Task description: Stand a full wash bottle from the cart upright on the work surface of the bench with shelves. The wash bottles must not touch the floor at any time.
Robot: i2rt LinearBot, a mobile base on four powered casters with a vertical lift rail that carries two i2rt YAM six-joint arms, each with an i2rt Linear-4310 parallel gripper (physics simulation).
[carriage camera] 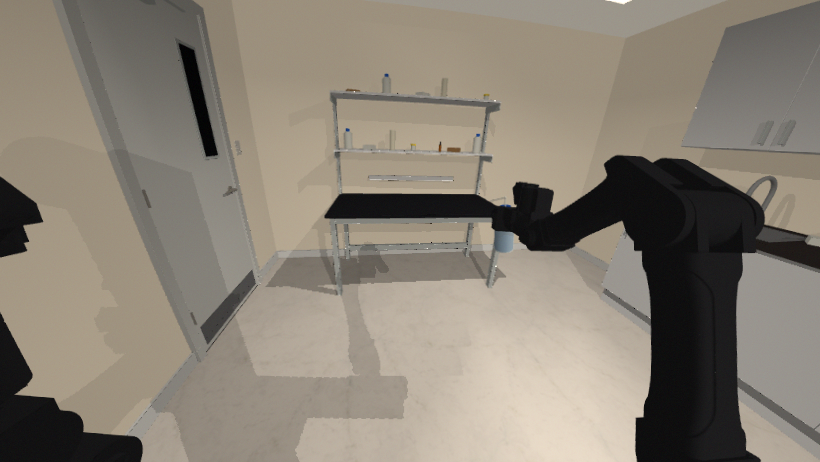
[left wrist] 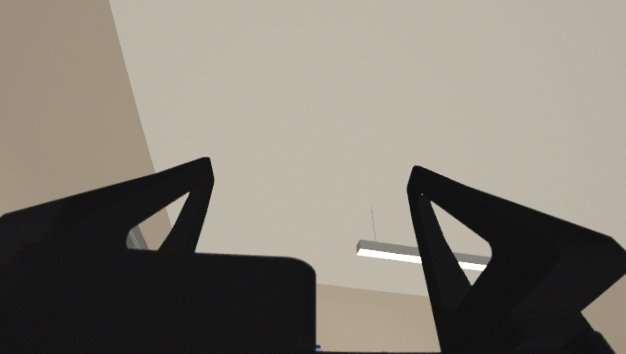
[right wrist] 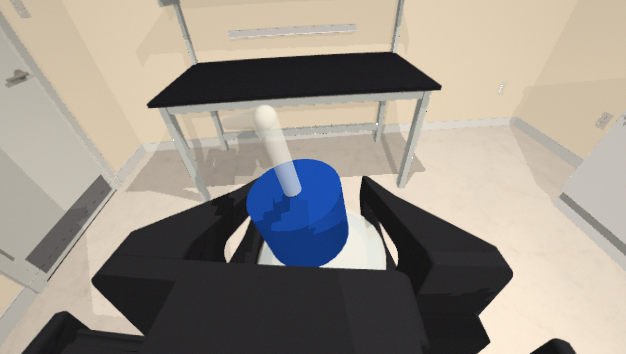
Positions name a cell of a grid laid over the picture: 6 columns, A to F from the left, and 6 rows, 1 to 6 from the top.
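My right gripper is out of frame in the left wrist view; it is visible in the right wrist view (D4) and in the carriage camera view (D3).
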